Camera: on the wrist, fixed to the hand. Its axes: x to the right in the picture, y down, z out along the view.
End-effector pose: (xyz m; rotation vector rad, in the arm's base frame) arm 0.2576 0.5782 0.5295 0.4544 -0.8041 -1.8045
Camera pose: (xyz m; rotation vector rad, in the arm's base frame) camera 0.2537 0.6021 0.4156 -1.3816 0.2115 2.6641
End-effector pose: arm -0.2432 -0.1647 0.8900 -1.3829 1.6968 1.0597
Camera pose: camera -0.1521 -0.2249 0.9306 -2.1507 0.4456 0.0118
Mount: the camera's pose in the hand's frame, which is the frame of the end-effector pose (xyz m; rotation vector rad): -0.0285 -0.0886 -0.0700 0.0230 0.2599 -1.4426
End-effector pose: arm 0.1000 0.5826 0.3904 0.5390 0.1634 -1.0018
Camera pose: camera 0.0185 0.6019 0.3095 0.5404 0.8491 -2.3236
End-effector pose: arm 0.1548 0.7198 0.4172 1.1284 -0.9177 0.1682
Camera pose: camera 0.2231 0.7465 0.3267 1.4949 0.2657 -0.8349
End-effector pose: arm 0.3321 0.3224 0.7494 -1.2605 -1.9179 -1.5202
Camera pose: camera 0.2584 0.2460 0.7014 -0.5310 2.2888 1.6759
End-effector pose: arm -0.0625 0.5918 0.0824 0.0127 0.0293 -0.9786
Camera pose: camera -0.1533 0.5677 0.0135 0.1566 0.2966 -2.4146
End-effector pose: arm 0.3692 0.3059 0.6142 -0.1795 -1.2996 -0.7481
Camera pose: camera 0.3710 0.2139 0.5428 0.9556 -1.0406 -1.8700
